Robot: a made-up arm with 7 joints. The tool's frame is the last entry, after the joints.
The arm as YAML. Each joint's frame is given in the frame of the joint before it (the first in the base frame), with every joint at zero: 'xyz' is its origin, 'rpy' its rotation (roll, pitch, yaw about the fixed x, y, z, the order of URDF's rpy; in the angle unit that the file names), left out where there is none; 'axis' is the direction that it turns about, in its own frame. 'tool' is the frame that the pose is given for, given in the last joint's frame.
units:
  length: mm
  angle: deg
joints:
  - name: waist
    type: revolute
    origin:
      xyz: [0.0, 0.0, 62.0]
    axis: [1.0, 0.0, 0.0]
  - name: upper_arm
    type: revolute
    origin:
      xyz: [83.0, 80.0, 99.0]
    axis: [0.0, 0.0, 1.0]
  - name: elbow
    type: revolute
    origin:
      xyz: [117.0, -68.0, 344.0]
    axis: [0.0, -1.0, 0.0]
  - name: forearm
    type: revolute
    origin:
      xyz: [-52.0, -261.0, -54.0]
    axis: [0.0, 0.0, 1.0]
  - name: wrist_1
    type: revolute
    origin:
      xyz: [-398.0, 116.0, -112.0]
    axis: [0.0, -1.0, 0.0]
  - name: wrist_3
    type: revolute
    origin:
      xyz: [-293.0, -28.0, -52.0]
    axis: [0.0, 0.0, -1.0]
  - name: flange
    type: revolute
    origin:
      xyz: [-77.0, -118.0, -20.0]
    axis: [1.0, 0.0, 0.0]
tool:
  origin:
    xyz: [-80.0, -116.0, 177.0]
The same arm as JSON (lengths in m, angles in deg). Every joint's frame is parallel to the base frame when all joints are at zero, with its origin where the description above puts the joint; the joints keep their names.
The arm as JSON. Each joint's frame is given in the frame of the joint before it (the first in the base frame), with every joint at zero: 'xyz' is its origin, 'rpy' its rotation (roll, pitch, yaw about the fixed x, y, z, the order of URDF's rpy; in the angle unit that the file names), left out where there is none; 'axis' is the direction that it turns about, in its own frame. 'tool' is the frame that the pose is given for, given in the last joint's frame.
{"units": {"length": "m", "angle": "deg"}, "joints": [{"name": "waist", "type": "revolute", "origin": {"xyz": [0.0, 0.0, 0.062]}, "axis": "+x"}, {"name": "upper_arm", "type": "revolute", "origin": {"xyz": [0.083, 0.08, 0.099]}, "axis": "+z"}, {"name": "elbow", "type": "revolute", "origin": {"xyz": [0.117, -0.068, 0.344]}, "axis": "-y"}, {"name": "forearm", "type": "revolute", "origin": {"xyz": [-0.052, -0.261, -0.054]}, "axis": "+z"}, {"name": "wrist_1", "type": "revolute", "origin": {"xyz": [-0.398, 0.116, -0.112]}, "axis": "-y"}, {"name": "wrist_3", "type": "revolute", "origin": {"xyz": [-0.293, -0.028, -0.052]}, "axis": "-z"}, {"name": "flange", "type": "revolute", "origin": {"xyz": [-0.077, -0.118, -0.02]}, "axis": "+x"}], "tool": {"origin": {"xyz": [-0.08, -0.116, 0.177]}}}
